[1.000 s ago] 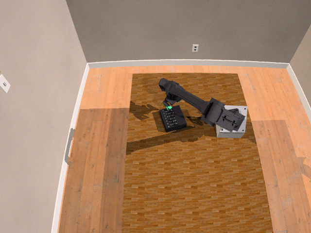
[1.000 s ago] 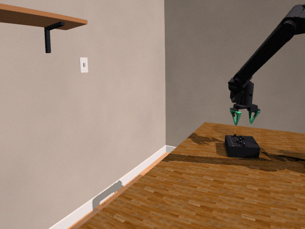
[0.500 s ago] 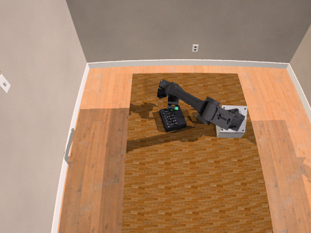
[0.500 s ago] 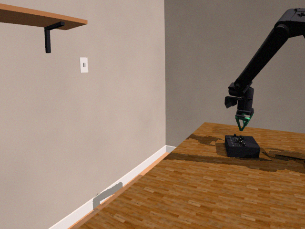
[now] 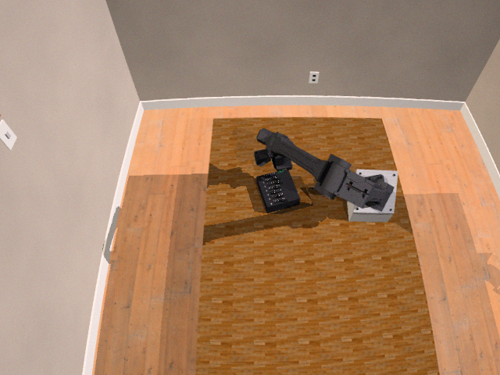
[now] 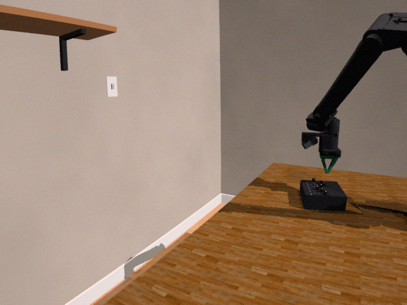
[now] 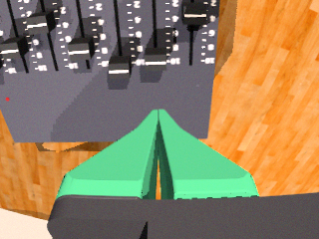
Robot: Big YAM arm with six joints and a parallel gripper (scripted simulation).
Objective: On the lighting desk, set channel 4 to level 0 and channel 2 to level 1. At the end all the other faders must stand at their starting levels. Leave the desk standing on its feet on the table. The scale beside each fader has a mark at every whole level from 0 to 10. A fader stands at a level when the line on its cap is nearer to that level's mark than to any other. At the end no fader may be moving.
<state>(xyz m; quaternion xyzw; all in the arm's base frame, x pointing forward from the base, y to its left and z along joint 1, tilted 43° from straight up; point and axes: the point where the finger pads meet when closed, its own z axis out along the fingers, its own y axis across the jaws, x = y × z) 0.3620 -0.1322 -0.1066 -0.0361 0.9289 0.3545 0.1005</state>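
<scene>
The channel 2 fader cap is 4 cm below my hand and 2 cm ahead of it. The rest, counted from my hand: channel 1 fader cap 5 cm ahead, 4 cm below, 1 cm to the right; then channel 3 cap 4 cm below, 2 cm to the left, 1 cm ahead; then channel 4 fader cap 5 cm to the left, 4 cm below, 2 cm ahead.
</scene>
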